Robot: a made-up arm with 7 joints. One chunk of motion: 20 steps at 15 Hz.
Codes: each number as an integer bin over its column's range. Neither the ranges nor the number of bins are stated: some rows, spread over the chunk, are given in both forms.
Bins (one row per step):
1: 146 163 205 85 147 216
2: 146 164 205 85 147 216
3: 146 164 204 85 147 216
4: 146 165 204 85 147 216
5: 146 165 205 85 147 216
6: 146 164 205 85 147 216
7: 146 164 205 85 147 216
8: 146 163 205 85 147 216
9: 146 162 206 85 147 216
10: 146 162 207 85 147 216
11: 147 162 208 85 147 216
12: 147 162 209 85 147 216
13: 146 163 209 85 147 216
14: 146 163 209 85 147 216
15: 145 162 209 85 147 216
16: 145 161 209 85 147 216
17: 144 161 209 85 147 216
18: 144 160 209 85 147 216
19: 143 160 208 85 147 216
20: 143 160 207 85 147 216
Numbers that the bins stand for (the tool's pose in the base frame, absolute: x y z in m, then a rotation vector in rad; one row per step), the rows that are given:
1: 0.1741 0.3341 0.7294 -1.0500 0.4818 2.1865
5: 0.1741 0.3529 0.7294 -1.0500 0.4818 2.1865
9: 0.1741 0.3247 0.7388 -1.0500 0.4818 2.1865
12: 0.1835 0.3247 0.7671 -1.0500 0.4818 2.1865
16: 0.1647 0.3153 0.7671 -1.0500 0.4818 2.1865
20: 0.1459 0.3059 0.7482 -1.0500 0.4818 2.1865
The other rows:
2: 0.1741 0.3435 0.7294 -1.0500 0.4818 2.1865
3: 0.1741 0.3435 0.7200 -1.0500 0.4818 2.1865
4: 0.1741 0.3529 0.7200 -1.0500 0.4818 2.1865
6: 0.1741 0.3435 0.7294 -1.0500 0.4818 2.1865
7: 0.1741 0.3435 0.7294 -1.0500 0.4818 2.1865
8: 0.1741 0.3341 0.7294 -1.0500 0.4818 2.1865
10: 0.1741 0.3247 0.7482 -1.0500 0.4818 2.1865
11: 0.1835 0.3247 0.7576 -1.0500 0.4818 2.1865
13: 0.1741 0.3341 0.7671 -1.0500 0.4818 2.1865
14: 0.1741 0.3341 0.7671 -1.0500 0.4818 2.1865
15: 0.1647 0.3247 0.7671 -1.0500 0.4818 2.1865
17: 0.1553 0.3153 0.7671 -1.0500 0.4818 2.1865
18: 0.1553 0.3059 0.7671 -1.0500 0.4818 2.1865
19: 0.1459 0.3059 0.7576 -1.0500 0.4818 2.1865

